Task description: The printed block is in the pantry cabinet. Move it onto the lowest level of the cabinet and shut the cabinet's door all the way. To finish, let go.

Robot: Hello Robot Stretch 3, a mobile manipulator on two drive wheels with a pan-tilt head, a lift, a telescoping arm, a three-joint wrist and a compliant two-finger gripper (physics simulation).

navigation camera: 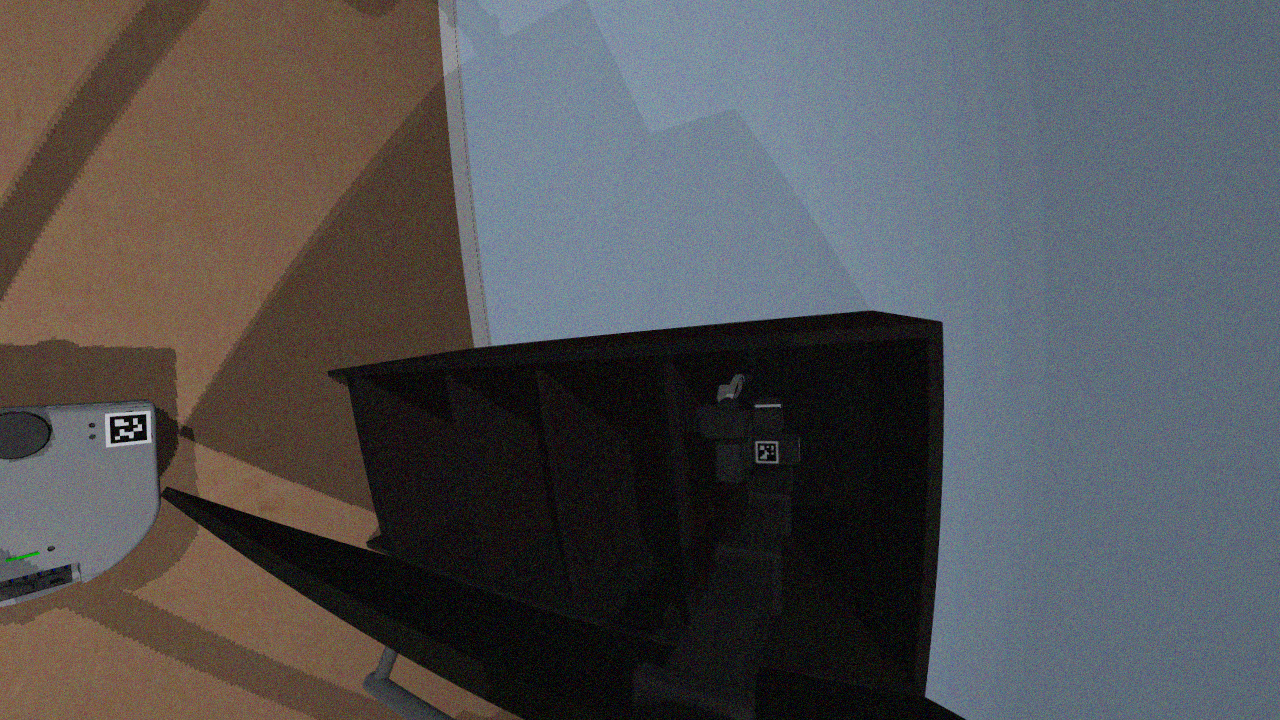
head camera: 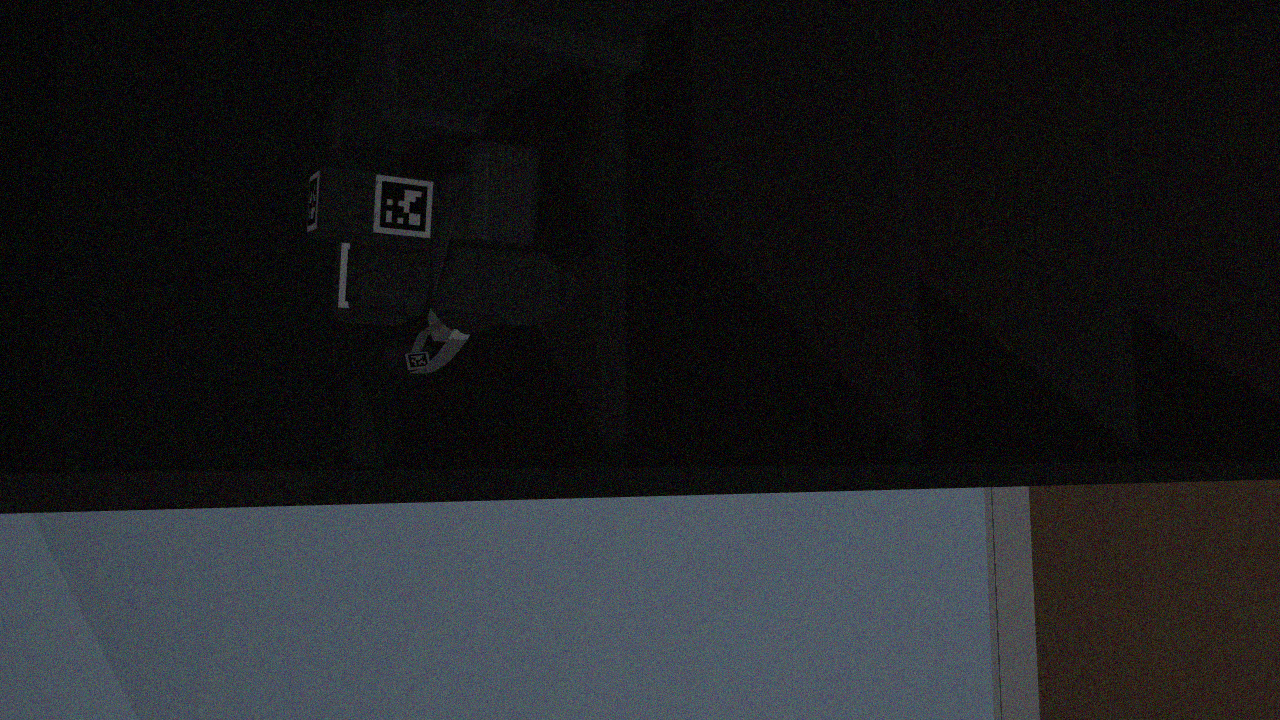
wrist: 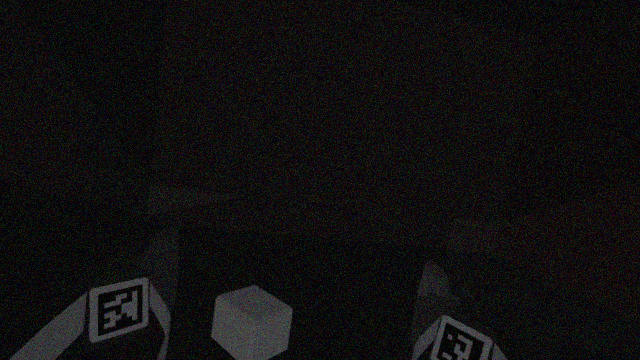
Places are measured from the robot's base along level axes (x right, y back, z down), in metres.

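Pixels of known places: gripper, fingertip midpoint: [navigation camera: 745, 407] [wrist: 299, 271]; robot's base, origin of the base link: [navigation camera: 17, 432].
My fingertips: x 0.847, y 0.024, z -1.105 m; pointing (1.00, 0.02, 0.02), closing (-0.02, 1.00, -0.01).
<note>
Ahead of a thing's pixels: the offset from my fingertips to its top centre. "spot": to the spot under its first point. Level surfaces: height alone.
The printed block {dz +0.033, dx +0.028, dy -0.024 m} [wrist: 251, 322] is a pale grey cube at the bottom of the wrist view. It lies between the spread fingers, nearer the left one, with gaps on both sides. My gripper [wrist: 299, 271] [head camera: 438, 342] [navigation camera: 732, 387] is open, inside the uppermost compartment of the black pantry cabinet [navigation camera: 933, 501] [head camera: 626, 481]. I cannot clearly tell the block from the fingers in the head and navigation views. The cabinet door [navigation camera: 358, 586] stands open in the navigation view. The cabinet's interior is very dark.
My arm [navigation camera: 729, 608] reaches past the open door into the cabinet. Shelves divide the cabinet, with the lower levels towards the left in the navigation view. The door handle {spot: dz +0.152, dx -0.668, dy +0.164 m} [navigation camera: 402, 698] is at the bottom. My base [navigation camera: 98, 501] is at the left, on the brown floor {dz +1.104 m} [navigation camera: 268, 170]. A blue-grey wall [navigation camera: 1074, 268] [head camera: 537, 608] stands behind.
</note>
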